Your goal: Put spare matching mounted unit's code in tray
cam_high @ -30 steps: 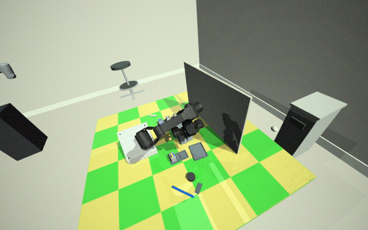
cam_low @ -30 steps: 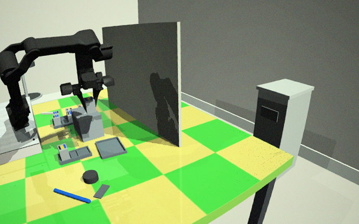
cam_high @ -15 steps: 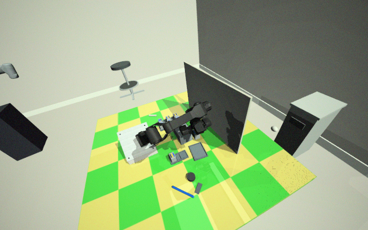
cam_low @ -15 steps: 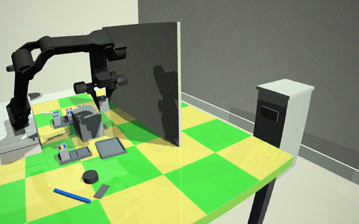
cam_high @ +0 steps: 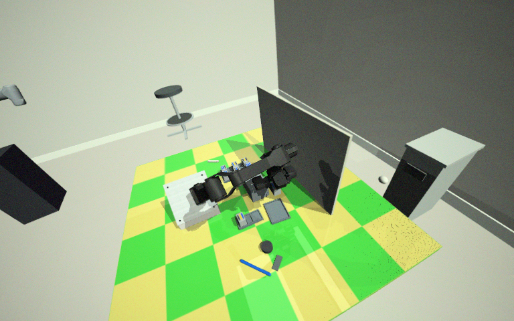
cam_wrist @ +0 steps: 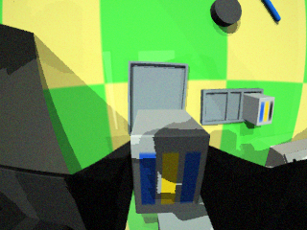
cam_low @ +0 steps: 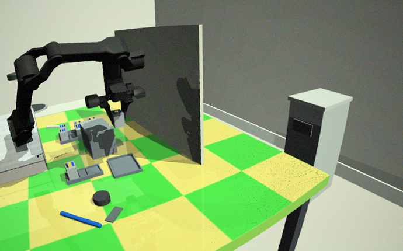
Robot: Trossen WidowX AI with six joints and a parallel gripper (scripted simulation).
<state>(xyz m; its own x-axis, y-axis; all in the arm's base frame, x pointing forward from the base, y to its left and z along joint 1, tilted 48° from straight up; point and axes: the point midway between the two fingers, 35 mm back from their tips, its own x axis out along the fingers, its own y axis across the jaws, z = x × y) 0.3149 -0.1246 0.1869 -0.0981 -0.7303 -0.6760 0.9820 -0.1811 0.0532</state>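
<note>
My gripper tip is 160 mm above the grey tray. Also, from my gripper tip: black puck (140 mm behind, 140 mm to the right, 150 mm below); mounted unit (30 mm behind, 200 mm to the left, 110 mm below); grey rack (150 mm behind, 30 mm to the left, 150 mm below).
</note>
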